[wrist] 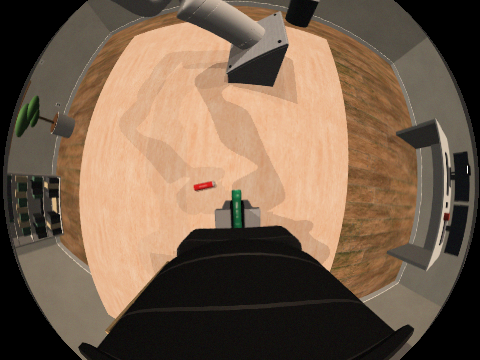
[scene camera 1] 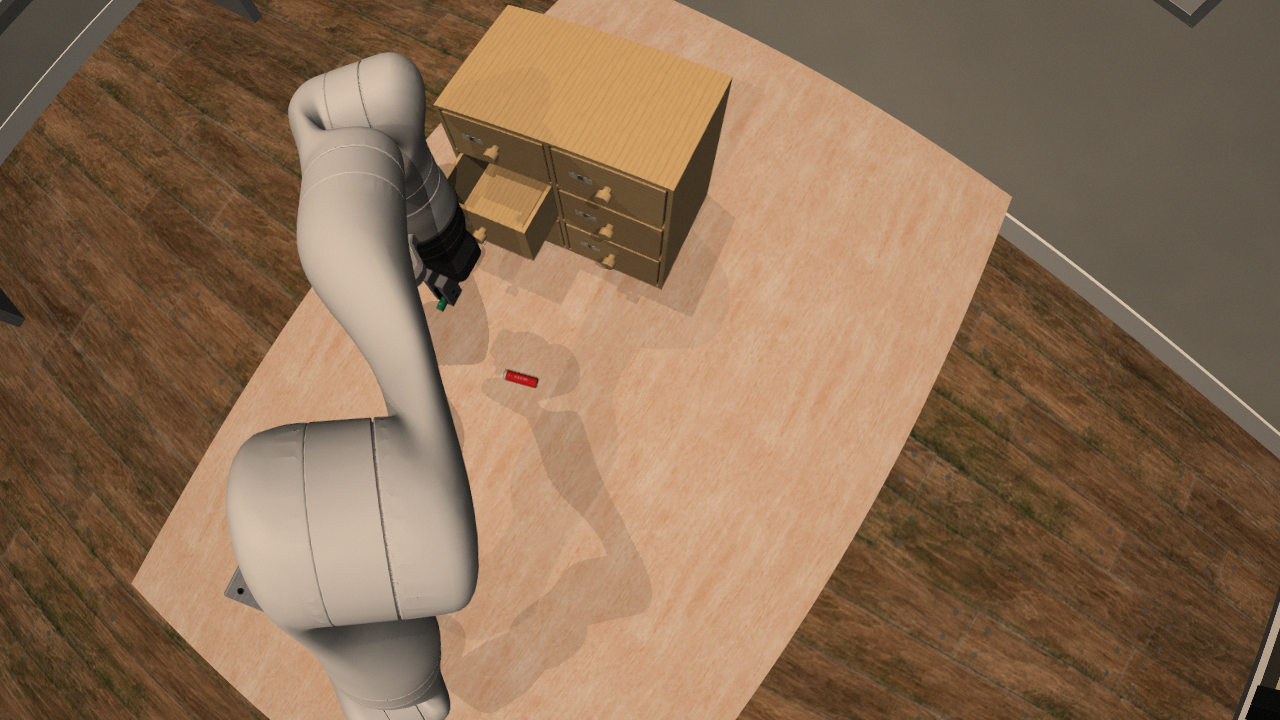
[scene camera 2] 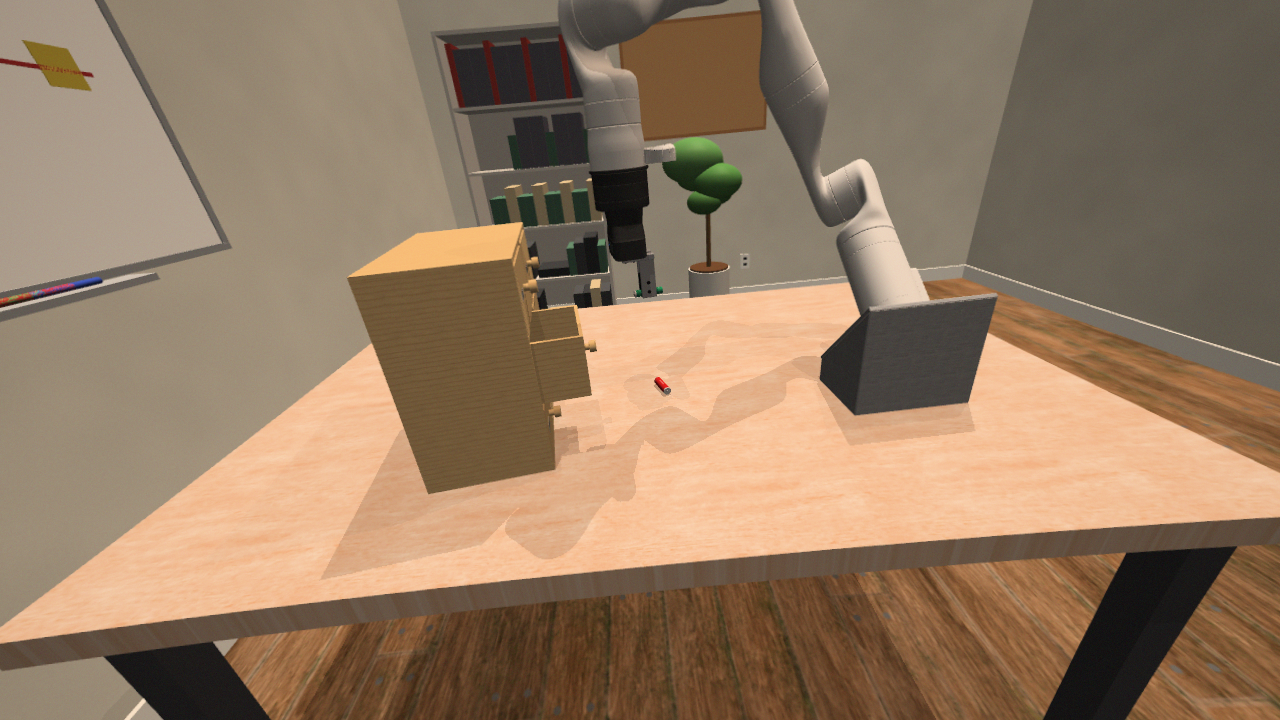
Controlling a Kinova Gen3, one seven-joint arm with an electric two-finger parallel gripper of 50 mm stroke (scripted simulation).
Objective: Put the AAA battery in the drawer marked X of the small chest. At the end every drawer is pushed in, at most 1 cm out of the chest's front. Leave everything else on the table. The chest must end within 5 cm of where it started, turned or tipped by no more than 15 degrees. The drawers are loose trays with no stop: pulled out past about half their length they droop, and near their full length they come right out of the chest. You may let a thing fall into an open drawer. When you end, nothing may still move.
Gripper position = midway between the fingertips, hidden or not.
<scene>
In view: my gripper (scene camera 2: 648, 295), a wooden chest (scene camera 2: 443, 311) and a drawer (scene camera 1: 506, 195).
The wooden chest is seen too in scene camera 1 (scene camera 1: 651, 115). The drawer also shows in scene camera 2 (scene camera 2: 556, 339). My gripper shows as well in the wrist view (wrist: 237, 209) and in scene camera 1 (scene camera 1: 449, 294).
</scene>
